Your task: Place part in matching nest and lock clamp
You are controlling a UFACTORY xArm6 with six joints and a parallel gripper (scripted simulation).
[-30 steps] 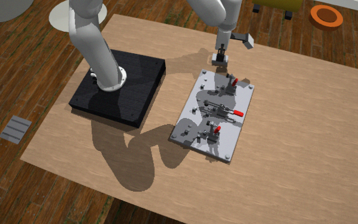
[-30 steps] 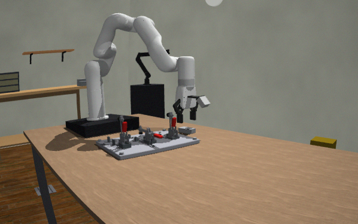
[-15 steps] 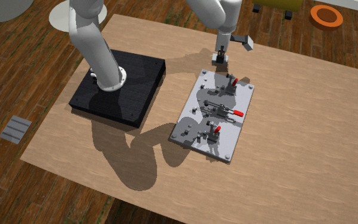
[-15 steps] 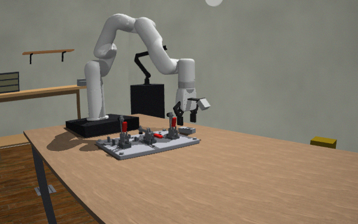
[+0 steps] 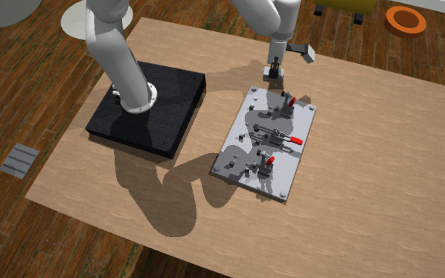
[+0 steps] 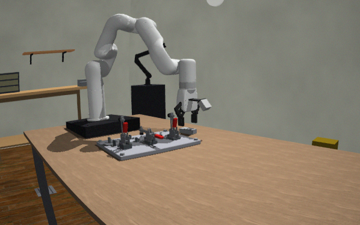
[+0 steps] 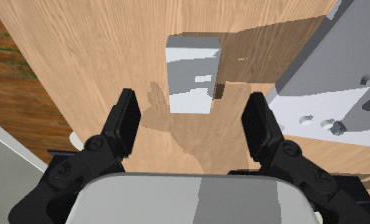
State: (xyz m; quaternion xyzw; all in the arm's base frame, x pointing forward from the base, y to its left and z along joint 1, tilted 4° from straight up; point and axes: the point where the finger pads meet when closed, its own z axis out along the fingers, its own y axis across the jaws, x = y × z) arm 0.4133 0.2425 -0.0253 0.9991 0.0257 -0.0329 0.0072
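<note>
The grey block lies 4 cm below my hand. Also, from my hand: clamp 4 cm ahead, 38 cm to the right, 2 cm above; then fixture plate 3 cm ahead, 26 cm to the right, 4 cm below.
</note>
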